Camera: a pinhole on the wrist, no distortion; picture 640 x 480 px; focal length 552.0 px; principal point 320.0 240.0 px. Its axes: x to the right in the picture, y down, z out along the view. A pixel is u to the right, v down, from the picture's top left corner.
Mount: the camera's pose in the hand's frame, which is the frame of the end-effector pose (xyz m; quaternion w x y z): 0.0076 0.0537 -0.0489 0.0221 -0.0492 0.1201 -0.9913
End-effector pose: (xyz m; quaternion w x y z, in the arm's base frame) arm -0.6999 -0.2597 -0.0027 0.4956 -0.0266 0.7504 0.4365
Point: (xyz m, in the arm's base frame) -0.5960 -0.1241 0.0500
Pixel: 506.9 53.8
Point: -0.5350 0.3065 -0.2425
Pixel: 70.1 54.3
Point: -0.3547 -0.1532 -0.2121
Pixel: 360.0 459.1
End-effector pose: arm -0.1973 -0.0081 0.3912 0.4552 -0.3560 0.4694 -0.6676
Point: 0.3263 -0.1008 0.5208
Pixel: 459.6 118.2
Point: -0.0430 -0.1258 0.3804
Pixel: 238.3 68.5
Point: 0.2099 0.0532 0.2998
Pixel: outside the picture
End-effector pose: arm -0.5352 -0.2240 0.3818 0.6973 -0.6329 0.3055 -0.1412
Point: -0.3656 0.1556 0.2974
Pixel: 472.8 20.1
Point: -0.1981 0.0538 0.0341
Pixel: outside the picture
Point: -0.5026 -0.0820 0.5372
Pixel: outside the picture
